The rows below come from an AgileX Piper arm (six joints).
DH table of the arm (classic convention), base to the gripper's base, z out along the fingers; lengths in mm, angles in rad. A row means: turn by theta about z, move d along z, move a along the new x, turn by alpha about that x. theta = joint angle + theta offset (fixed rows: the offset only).
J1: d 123; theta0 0; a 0; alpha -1.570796
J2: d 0; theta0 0.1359; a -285.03; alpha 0
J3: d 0; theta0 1.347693; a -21.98; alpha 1.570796
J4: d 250.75; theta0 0; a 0; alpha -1.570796
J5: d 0; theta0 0; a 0; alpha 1.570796
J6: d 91; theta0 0; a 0; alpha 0
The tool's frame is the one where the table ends.
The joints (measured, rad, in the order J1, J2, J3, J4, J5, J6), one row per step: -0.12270 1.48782 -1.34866 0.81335 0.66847 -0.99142; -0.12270 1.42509 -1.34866 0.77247 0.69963 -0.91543; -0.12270 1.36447 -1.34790 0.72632 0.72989 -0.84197; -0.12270 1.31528 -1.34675 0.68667 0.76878 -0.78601; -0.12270 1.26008 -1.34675 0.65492 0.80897 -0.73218; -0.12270 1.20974 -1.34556 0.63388 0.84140 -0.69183; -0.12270 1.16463 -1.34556 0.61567 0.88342 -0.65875; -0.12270 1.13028 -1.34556 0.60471 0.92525 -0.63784; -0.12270 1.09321 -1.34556 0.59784 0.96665 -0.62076; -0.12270 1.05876 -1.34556 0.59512 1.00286 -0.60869; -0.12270 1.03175 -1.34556 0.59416 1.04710 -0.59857; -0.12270 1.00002 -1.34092 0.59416 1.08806 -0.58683
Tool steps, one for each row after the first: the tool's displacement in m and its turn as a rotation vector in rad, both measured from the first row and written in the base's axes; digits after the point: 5 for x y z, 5 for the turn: -0.01804 0.00214 0.01733 0.01683 -0.00879 -0.01188; -0.03638 0.00380 0.03233 0.02606 -0.01496 -0.02612; -0.05253 0.00560 0.04251 0.02839 -0.00895 -0.02983; -0.07101 0.00788 0.05399 0.03518 -0.00973 -0.03384; -0.08809 0.01006 0.06368 0.04161 -0.01591 -0.03665; -0.10443 0.01251 0.07109 0.04421 -0.01240 -0.03186; -0.11760 0.01485 0.07566 0.04421 -0.00275 -0.02144; -0.13183 0.01744 0.08049 0.04396 0.00248 -0.00919; -0.14513 0.01994 0.08477 0.04359 0.00397 0.00343; -0.15652 0.02246 0.08679 0.04269 0.01906 0.02104; -0.16907 0.02502 0.08822 0.04360 0.03197 0.03624
